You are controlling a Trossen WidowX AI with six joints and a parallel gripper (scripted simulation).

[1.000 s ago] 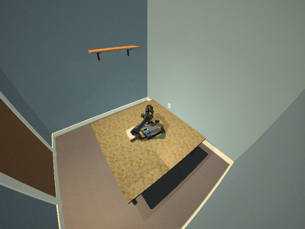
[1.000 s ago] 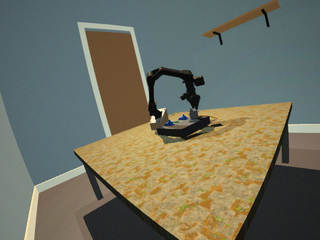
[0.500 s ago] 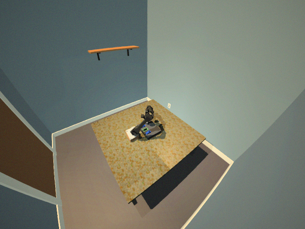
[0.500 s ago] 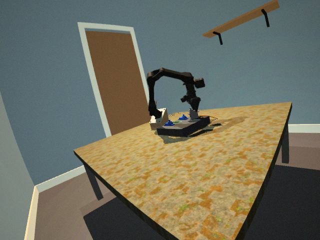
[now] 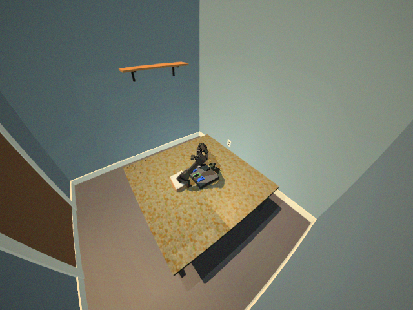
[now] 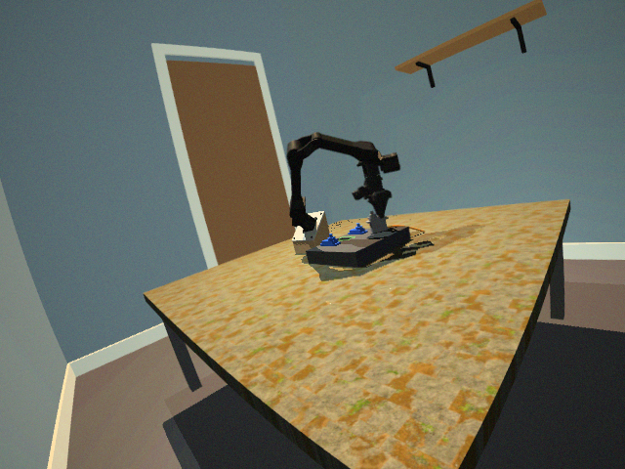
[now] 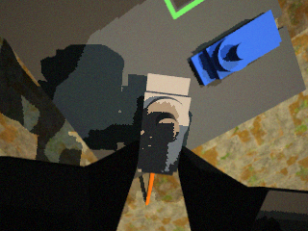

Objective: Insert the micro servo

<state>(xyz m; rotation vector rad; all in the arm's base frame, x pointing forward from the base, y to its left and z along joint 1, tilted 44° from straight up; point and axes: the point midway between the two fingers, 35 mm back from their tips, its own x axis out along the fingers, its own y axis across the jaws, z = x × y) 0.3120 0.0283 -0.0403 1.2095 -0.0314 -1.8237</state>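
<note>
My gripper tip is now 110 mm to the left of the dark grey deck, 70 mm above it and 10 mm past it.
</note>
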